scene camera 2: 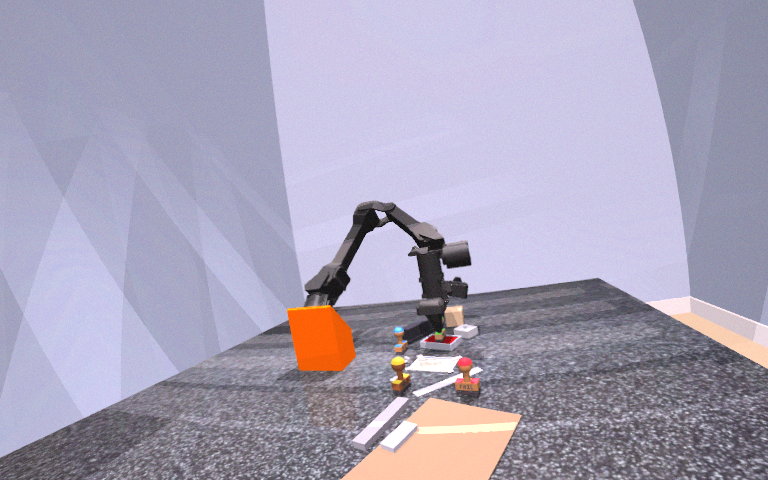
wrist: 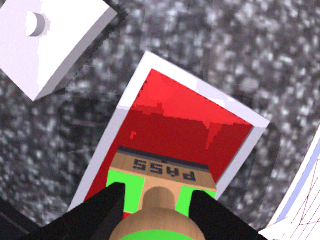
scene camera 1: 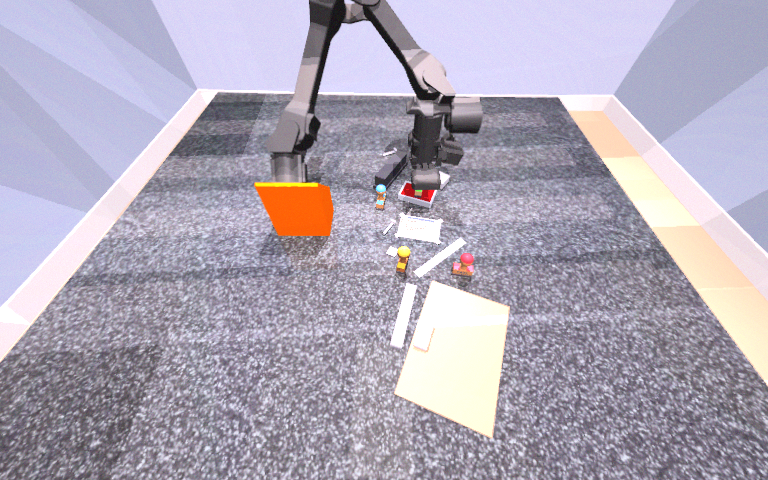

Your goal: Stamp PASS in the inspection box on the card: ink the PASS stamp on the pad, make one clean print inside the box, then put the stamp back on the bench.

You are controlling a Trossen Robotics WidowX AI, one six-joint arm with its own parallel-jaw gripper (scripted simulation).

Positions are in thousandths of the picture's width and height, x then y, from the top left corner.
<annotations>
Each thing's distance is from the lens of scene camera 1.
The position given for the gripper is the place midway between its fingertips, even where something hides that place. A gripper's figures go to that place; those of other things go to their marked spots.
gripper (scene camera 1: 546,386): 75 cm
white card (scene camera 1: 545,476): 70 cm
</annotations>
